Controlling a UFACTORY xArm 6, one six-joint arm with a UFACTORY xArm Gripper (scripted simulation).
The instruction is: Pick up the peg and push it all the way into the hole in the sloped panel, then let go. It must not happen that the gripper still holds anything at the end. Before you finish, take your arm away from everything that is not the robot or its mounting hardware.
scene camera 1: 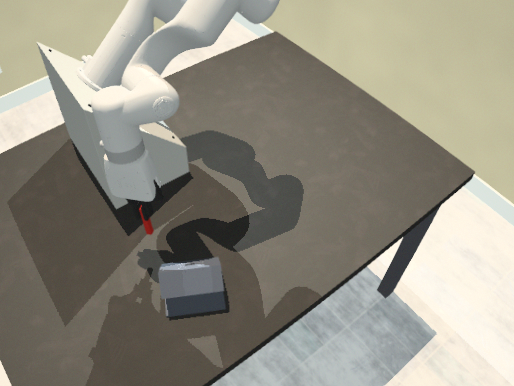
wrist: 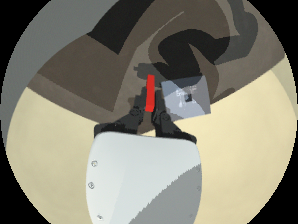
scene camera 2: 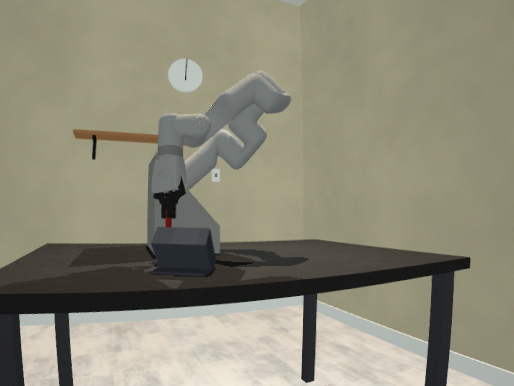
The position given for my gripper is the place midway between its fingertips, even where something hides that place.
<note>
I see my gripper [scene camera 1: 144, 215].
My gripper shows as well in the wrist view [wrist: 149, 95] and in scene camera 2 [scene camera 2: 168, 218].
</note>
